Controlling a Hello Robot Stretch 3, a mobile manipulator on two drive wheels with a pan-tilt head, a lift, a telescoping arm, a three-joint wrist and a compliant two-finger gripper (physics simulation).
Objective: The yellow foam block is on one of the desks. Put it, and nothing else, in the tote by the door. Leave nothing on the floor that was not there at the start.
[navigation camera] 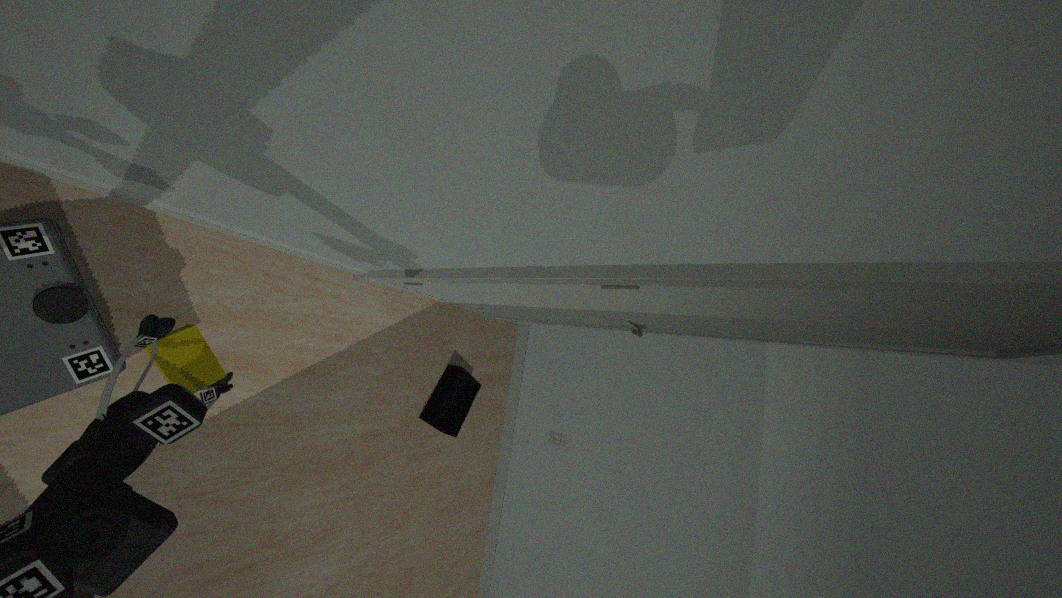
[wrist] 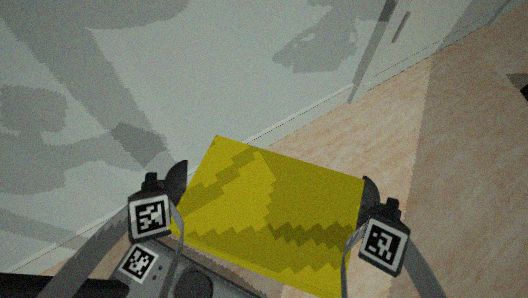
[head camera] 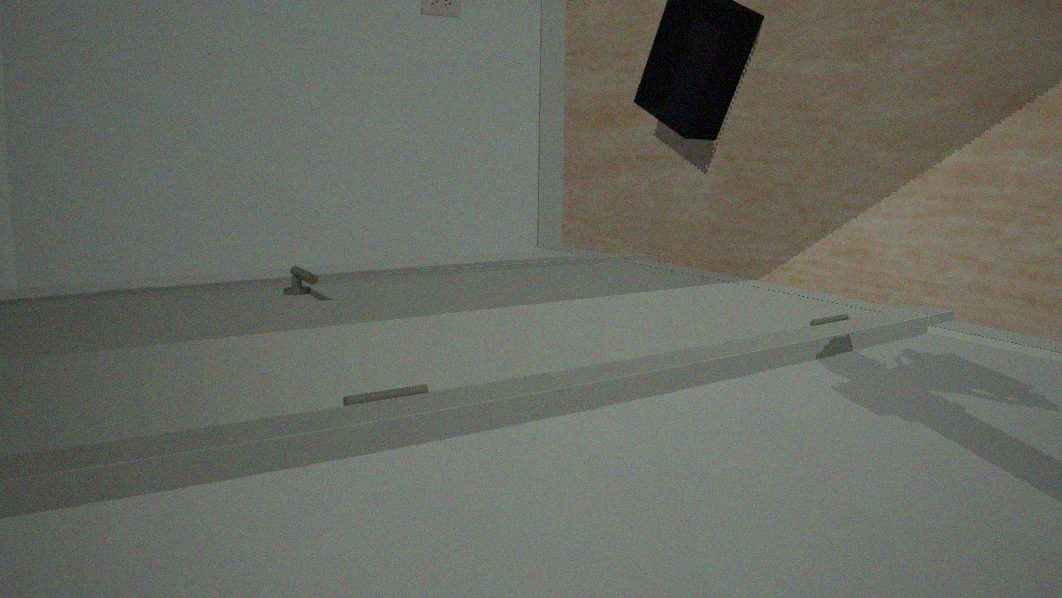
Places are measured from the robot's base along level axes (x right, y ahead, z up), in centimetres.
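Where they show: gripper, fingertip midpoint: (navigation camera: 196,348) (wrist: 269,189); robot's base, origin of the base link: (navigation camera: 61,302) (wrist: 208,292).
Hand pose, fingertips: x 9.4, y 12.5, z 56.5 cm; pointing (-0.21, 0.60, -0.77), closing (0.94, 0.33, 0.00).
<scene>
Things, the pixels of their top centre, and the offset from my fingertips. "spot": a spot on its surface instead.
- yellow foam block, middle of its top: (wrist: 270,203) (navigation camera: 189,363) dx +0.9, dy -2.0, dz +3.9 cm
- black box-shaped thing, middle of its top: (head camera: 679,58) (navigation camera: 459,402) dx +78.6, dy +87.4, dz -46.5 cm
- lever handle, surface spot: (head camera: 300,280) spot: dx +46.5, dy +122.4, dz +35.4 cm
The yellow foam block (navigation camera: 184,360) (wrist: 270,215) is held between the two fingertips of my gripper (navigation camera: 190,355) (wrist: 269,189), which is shut on it. The block is up off the floor, beside my base in the navigation view. A black box-shaped thing (head camera: 698,70) (navigation camera: 451,401) stands on the floor near the door (head camera: 483,334); its inside is too dark to make out, and I cannot tell if it is the tote. A dark edge of it shows at the right of the wrist view. The desks do not show.
My grey base (navigation camera: 29,319) is at the left of the navigation view. The door has a lever handle (head camera: 300,280) (navigation camera: 636,328). A pale wall (head camera: 594,505) (navigation camera: 445,148) with my shadow on it runs beside the door frame. Another wall (head camera: 260,133) (navigation camera: 631,482) stands beyond the black box.
</scene>
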